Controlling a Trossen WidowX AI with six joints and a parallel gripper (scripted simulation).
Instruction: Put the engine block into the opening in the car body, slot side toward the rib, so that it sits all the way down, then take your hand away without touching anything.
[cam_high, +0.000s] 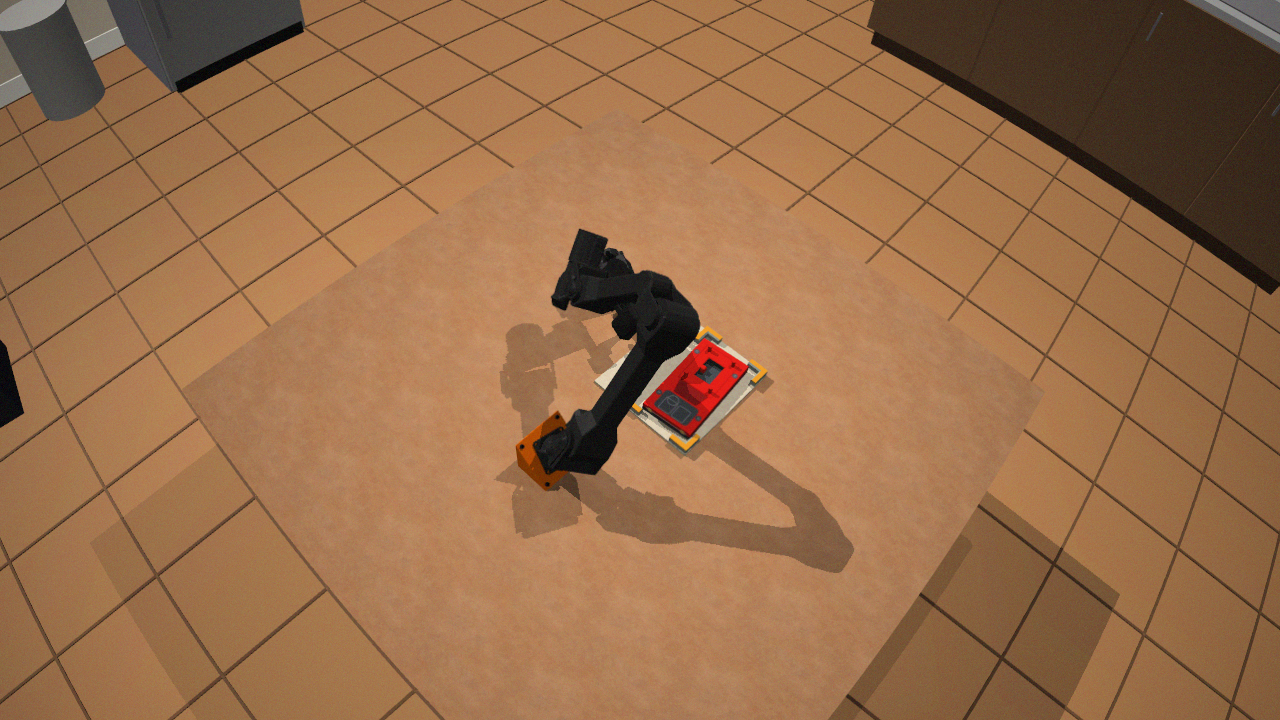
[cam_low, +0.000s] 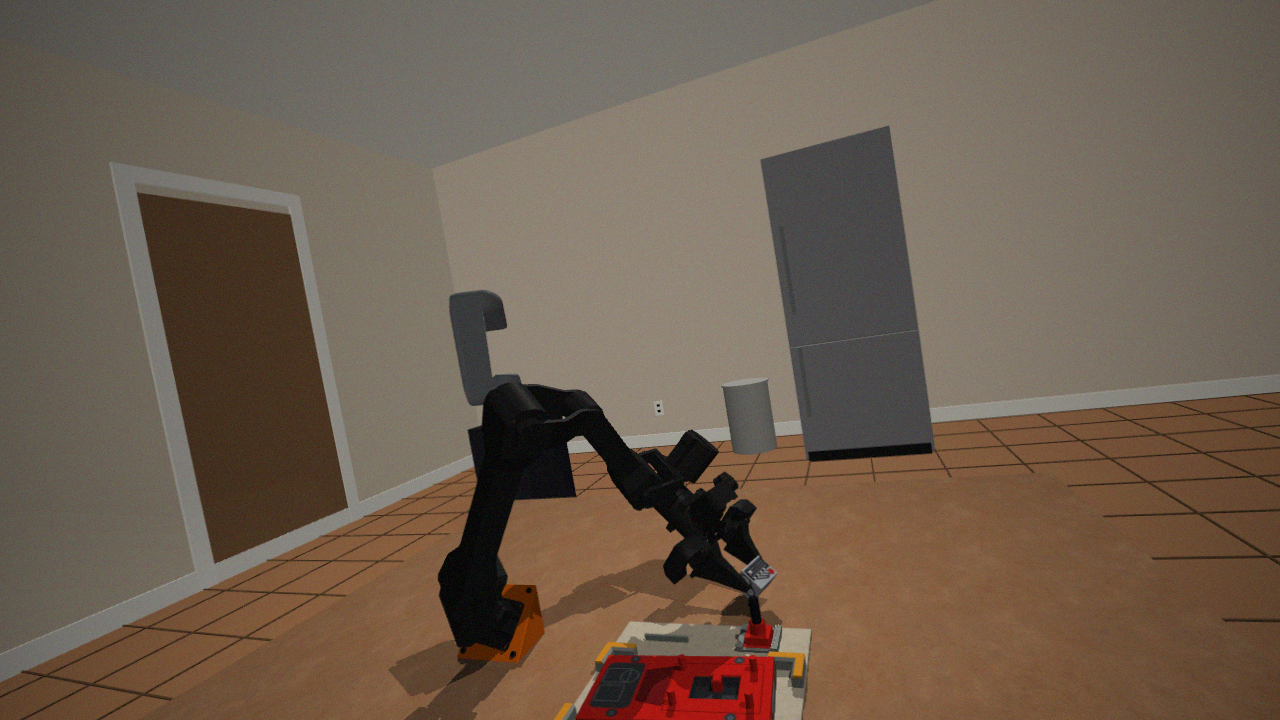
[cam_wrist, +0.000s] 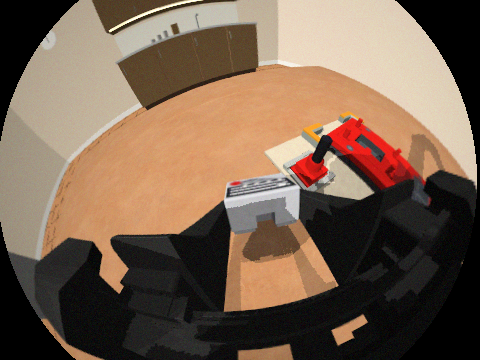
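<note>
The grey engine block is 1 cm behind my gripper tip.
</note>
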